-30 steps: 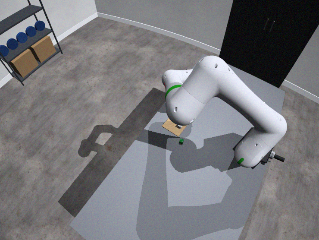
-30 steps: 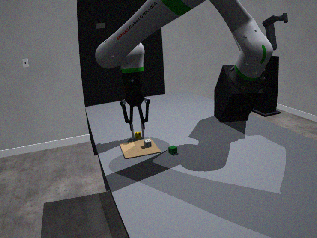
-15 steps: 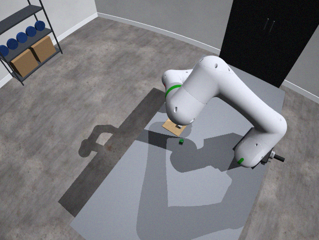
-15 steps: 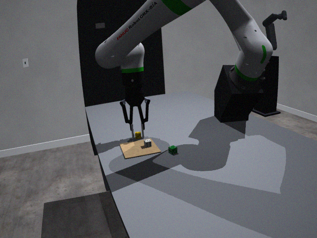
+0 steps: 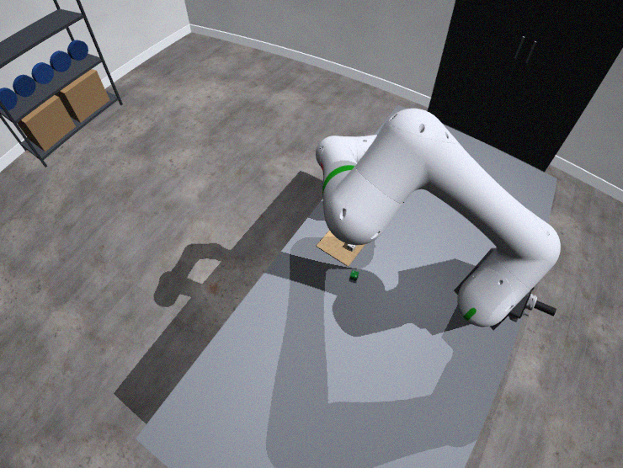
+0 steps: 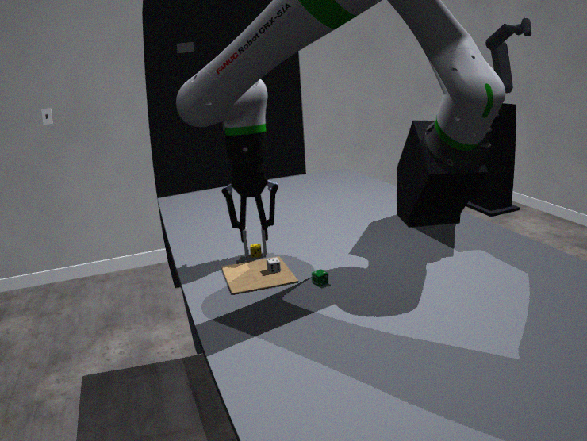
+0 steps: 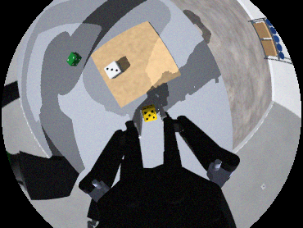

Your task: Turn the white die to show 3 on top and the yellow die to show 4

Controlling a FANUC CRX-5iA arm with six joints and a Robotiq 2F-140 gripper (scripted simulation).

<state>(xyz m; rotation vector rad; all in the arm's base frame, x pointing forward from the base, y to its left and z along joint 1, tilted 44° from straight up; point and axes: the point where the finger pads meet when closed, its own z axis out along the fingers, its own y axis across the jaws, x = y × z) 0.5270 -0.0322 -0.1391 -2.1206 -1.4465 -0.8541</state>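
My gripper is now 10 mm past the white die, 110 mm to the right of it and 20 mm above it. Also, from my hand: tan mat (20 mm ahead, 110 mm to the left, 30 mm below); green die (90 mm behind, 200 mm to the left, 20 mm below); yellow die (20 mm below).
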